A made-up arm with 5 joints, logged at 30 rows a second.
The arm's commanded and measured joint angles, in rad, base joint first. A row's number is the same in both.
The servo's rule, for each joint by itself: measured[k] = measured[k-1] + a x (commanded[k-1-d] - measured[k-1]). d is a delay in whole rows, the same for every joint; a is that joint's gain. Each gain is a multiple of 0.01, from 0.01 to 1. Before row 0 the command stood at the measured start. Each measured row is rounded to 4 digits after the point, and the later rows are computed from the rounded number. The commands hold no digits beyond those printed.
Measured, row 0: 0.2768, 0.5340, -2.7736, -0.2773, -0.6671
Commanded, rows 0 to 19: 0.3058, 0.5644, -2.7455, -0.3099, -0.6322; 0.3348, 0.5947, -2.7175, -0.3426, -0.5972; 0.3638, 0.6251, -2.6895, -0.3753, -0.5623; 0.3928, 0.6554, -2.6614, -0.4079, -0.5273; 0.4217, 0.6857, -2.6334, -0.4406, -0.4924; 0.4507, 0.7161, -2.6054, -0.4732, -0.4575; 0.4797, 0.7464, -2.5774, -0.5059, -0.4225; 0.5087, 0.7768, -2.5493, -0.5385, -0.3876; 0.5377, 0.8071, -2.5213, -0.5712, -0.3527; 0.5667, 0.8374, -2.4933, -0.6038, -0.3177; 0.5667, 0.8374, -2.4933, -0.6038, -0.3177; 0.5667, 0.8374, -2.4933, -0.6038, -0.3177; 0.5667, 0.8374, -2.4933, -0.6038, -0.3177; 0.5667, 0.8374, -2.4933, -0.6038, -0.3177; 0.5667, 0.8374, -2.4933, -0.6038, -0.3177; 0.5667, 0.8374, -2.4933, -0.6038, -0.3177; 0.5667, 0.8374, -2.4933, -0.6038, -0.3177; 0.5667, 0.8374, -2.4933, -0.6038, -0.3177; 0.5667, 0.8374, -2.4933, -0.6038, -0.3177; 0.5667, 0.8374, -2.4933, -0.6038, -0.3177
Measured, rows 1 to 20: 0.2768, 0.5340, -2.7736, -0.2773, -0.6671; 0.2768, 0.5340, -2.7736, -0.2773, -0.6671; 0.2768, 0.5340, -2.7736, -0.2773, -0.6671; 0.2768, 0.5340, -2.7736, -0.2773, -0.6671; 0.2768, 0.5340, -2.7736, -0.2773, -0.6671; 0.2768, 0.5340, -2.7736, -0.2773, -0.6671; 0.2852, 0.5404, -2.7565, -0.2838, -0.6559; 0.2996, 0.5518, -2.7327, -0.2956, -0.6371; 0.3182, 0.5672, -2.7063, -0.3115, -0.6132; 0.3398, 0.5857, -2.6789, -0.3308, -0.5857; 0.3636, 0.6067, -2.6511, -0.3528, -0.5558; 0.3889, 0.6297, -2.6232, -0.3769, -0.5243; 0.4152, 0.6542, -2.5953, -0.4027, -0.4917; 0.4423, 0.6799, -2.5672, -0.4299, -0.4584; 0.4700, 0.7066, -2.5392, -0.4582, -0.4246; 0.4980, 0.7341, -2.5112, -0.4873, -0.3904; 0.5179, 0.7558, -2.5003, -0.5106, -0.3671; 0.5321, 0.7729, -2.4960, -0.5292, -0.3513; 0.5421, 0.7864, -2.4944, -0.5441, -0.3405; 0.5492, 0.7971, -2.4937, -0.5560, -0.3332
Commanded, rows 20 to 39: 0.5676, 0.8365, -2.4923, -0.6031, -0.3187; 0.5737, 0.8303, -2.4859, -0.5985, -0.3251; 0.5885, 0.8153, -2.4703, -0.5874, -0.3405; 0.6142, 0.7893, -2.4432, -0.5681, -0.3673; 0.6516, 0.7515, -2.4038, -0.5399, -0.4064; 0.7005, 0.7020, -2.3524, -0.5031, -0.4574; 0.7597, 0.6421, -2.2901, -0.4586, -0.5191; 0.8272, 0.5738, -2.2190, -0.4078, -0.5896; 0.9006, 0.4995, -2.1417, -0.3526, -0.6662; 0.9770, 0.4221, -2.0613, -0.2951, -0.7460; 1.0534, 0.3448, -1.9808, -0.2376, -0.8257; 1.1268, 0.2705, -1.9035, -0.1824, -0.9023; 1.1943, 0.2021, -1.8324, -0.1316, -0.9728; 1.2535, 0.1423, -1.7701, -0.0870, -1.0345; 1.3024, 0.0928, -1.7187, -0.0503, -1.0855; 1.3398, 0.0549, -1.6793, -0.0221, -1.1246; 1.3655, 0.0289, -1.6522, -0.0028, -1.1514; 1.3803, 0.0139, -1.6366, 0.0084, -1.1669; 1.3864, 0.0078, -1.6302, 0.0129, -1.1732; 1.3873, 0.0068, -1.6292, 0.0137, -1.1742
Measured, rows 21 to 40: 0.5543, 0.8056, -2.4935, -0.5656, -0.3282; 0.5579, 0.8123, -2.4934, -0.5732, -0.3248; 0.5605, 0.8176, -2.4933, -0.5793, -0.3225; 0.5623, 0.8218, -2.4933, -0.5842, -0.3210; 0.5636, 0.8251, -2.4933, -0.5881, -0.3199; 0.5645, 0.8277, -2.4933, -0.5912, -0.3192; 0.5654, 0.8295, -2.4927, -0.5936, -0.3190; 0.5678, 0.8297, -2.4886, -0.5946, -0.3210; 0.5738, 0.8267, -2.4774, -0.5932, -0.3272; 0.5855, 0.8188, -2.4565, -0.5882, -0.3400; 0.6047, 0.8047, -2.4244, -0.5785, -0.3612; 0.6325, 0.7831, -2.3805, -0.5634, -0.3920; 0.6694, 0.7535, -2.3254, -0.5424, -0.4327; 0.7152, 0.7158, -2.2605, -0.5155, -0.4829; 0.7690, 0.6704, -2.1880, -0.4829, -0.5416; 0.8293, 0.6183, -2.1107, -0.4453, -0.6070; 0.8943, 0.5609, -2.0315, -0.4038, -0.6770; 0.9617, 0.4999, -1.9534, -0.3595, -0.7491; 1.0292, 0.4374, -1.8796, -0.3139, -0.8207; 1.0942, 0.3754, -1.8128, -0.2685, -0.8891
